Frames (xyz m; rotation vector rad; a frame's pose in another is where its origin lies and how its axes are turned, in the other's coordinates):
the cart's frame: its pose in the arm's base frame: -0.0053 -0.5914 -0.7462 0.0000 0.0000 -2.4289
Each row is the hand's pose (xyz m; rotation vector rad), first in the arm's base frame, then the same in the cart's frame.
Working: the arm's base frame: its pose in the cart's frame: -0.3907 -0.4440 0.7462 0.0000 0.0000 2.4289

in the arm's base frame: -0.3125 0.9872 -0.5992 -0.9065 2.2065 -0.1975
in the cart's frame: -0.7998 -1.3952 0.1470 -2.5926 -0.0868 0.8824
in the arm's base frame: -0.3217 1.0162 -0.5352 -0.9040 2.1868 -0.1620
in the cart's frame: -0.8118 -1.4232 0.2110 -2.5967 -0.0926 0.9267
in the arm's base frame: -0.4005 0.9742 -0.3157 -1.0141 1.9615 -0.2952
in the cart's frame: -0.7247 -1.4429 0.4305 -2.3853 -0.2896 1.0048
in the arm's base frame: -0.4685 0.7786 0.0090 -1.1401 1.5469 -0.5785
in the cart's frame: -0.5453 -1.3394 0.7552 -1.9501 -0.5582 1.0521
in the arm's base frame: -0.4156 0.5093 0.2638 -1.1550 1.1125 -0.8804
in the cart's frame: -0.4093 -1.1011 1.0100 -1.4695 -0.7059 1.0296
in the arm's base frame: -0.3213 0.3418 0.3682 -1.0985 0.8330 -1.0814
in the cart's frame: -0.3711 -0.9127 1.1144 -1.1512 -0.7309 0.9803
